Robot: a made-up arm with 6 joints. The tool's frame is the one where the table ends. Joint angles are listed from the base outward.
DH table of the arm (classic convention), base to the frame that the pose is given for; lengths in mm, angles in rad. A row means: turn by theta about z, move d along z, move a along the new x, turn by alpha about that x. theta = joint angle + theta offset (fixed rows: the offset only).
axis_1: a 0; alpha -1.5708; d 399; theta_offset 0
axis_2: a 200.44; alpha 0; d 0; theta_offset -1.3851
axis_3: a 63; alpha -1.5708; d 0; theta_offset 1.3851
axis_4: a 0; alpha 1.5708; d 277; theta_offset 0
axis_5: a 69; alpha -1.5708; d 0; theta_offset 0
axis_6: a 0; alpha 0; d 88; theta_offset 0
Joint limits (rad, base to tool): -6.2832..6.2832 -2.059..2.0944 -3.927..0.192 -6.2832..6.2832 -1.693..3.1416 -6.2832..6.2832
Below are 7 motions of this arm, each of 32 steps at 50 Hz.
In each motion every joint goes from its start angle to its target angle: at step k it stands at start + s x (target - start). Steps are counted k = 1, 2, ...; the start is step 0. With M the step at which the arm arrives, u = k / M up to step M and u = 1 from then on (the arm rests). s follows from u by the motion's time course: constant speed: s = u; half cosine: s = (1 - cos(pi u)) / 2; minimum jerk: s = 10 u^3 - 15 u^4 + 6 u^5.
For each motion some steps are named. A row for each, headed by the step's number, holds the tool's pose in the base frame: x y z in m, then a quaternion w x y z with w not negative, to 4 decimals.
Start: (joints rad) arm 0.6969 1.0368 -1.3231 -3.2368 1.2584 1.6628
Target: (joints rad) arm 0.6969 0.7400 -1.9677 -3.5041 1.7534 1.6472
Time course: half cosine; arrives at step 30
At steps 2, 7, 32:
2: 0.3153 0.2720 0.1515 0.2467 0.2912 0.6489 0.6582
7: 0.3398 0.2959 0.1907 0.2636 0.2487 0.6007 0.7126
32: 0.3779 0.3621 0.5554 0.3375 -0.1187 0.1497 0.9217

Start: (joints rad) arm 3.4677 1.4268 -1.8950 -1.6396 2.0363 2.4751
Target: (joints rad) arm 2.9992 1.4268 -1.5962 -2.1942 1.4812 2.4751
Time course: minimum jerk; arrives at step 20
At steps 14, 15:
14: -0.3745 0.1008 0.0762 0.5213 -0.2087 -0.6333 -0.5326
15: -0.3680 0.1073 0.0705 0.5109 -0.2026 -0.6491 -0.5259

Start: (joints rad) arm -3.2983 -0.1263 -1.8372 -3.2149 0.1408 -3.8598
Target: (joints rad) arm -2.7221 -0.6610 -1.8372 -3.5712 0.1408 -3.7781
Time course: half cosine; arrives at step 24
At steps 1, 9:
1: -0.3489 0.0585 0.7496 0.7747 0.1595 -0.4685 -0.3936
9: -0.2920 0.0040 0.8029 0.8269 0.1938 -0.3767 -0.3699

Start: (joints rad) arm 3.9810 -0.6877 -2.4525 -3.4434 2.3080 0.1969
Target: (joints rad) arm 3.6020 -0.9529 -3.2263 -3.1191 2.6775 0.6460
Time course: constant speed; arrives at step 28
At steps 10, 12, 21, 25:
10: 0.2903 0.2199 0.7403 0.0424 -0.9810 -0.0908 -0.1659
12: 0.3054 0.2228 0.7165 0.0213 -0.9897 -0.0737 -0.1210
21: 0.3571 0.2142 0.6044 0.0727 0.9936 -0.0124 -0.0851
25: 0.3699 0.2012 0.5547 0.1130 0.9764 -0.0520 -0.1768

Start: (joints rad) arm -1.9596 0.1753 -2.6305 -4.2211 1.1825 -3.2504
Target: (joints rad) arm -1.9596 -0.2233 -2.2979 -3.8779 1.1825 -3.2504
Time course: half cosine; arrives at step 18
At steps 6, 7, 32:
6: -0.0371 -0.2129 0.9438 0.8773 0.1703 0.4072 0.1886
7: -0.0345 -0.2043 0.9469 0.8789 0.1598 0.4041 0.1968
32: -0.0131 -0.1301 0.9642 0.8846 0.0698 0.3765 0.2663

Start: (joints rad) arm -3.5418 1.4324 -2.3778 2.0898 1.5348 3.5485
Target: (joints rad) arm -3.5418 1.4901 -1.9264 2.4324 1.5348 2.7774
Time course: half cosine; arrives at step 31
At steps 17, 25, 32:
17: -0.4915 0.1379 0.1777 0.8275 0.2931 -0.4788 -0.0026
25: -0.4581 0.1312 0.1281 0.8034 0.2861 -0.5129 -0.0979
32: -0.4479 0.1290 0.1156 0.7929 0.2868 -0.5233 -0.1234

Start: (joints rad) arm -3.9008 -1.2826 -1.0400 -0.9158 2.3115 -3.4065
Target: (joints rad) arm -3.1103 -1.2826 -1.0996 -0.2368 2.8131 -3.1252
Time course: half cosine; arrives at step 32
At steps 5, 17, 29, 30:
5: 0.0404 0.0780 0.6663 0.2687 -0.8140 0.4934 -0.1477
17: 0.0084 0.0544 0.6400 0.1387 -0.9289 0.3115 -0.1447
29: 0.0079 0.0236 0.6281 0.0681 -0.9704 0.1050 -0.2067
30: 0.0083 0.0228 0.6279 0.0670 -0.9706 0.0988 -0.2089

